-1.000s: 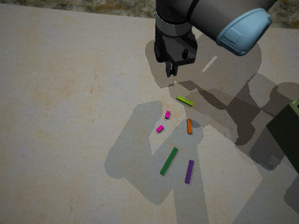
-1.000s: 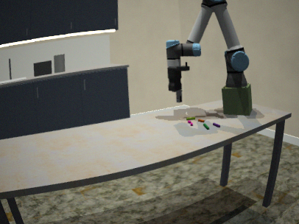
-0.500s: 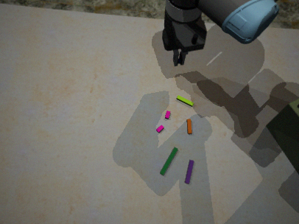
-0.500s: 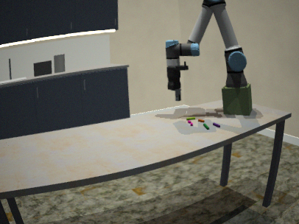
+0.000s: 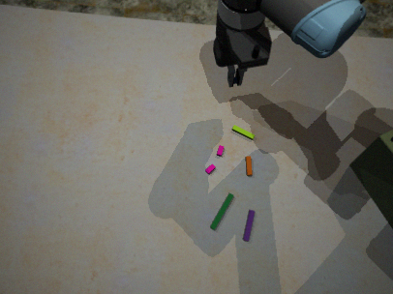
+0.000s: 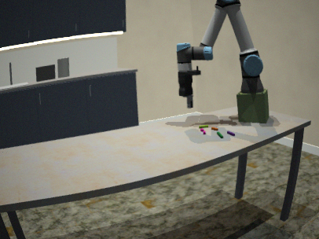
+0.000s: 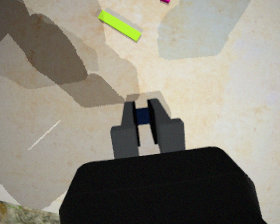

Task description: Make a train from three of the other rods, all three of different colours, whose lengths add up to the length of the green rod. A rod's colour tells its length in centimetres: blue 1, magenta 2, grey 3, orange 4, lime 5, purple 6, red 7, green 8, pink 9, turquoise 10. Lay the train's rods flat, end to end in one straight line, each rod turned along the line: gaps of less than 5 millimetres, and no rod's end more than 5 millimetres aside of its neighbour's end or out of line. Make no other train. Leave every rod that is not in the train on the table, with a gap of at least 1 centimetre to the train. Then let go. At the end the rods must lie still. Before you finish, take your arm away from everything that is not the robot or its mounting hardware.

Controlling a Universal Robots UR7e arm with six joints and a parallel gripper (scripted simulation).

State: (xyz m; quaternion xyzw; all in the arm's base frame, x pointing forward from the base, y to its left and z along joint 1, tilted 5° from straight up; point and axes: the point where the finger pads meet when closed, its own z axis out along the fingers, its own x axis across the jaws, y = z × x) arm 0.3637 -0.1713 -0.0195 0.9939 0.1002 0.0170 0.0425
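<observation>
Now: the lime rod 11 cm below my hand, 8 cm to the left of it and 3 cm behind it. Round my hand: blue rod 1 cm below; then orange rod 15 cm to the left, 11 cm below, 4 cm behind; then green rod 25 cm to the left, 11 cm below, 2 cm ahead.
</observation>
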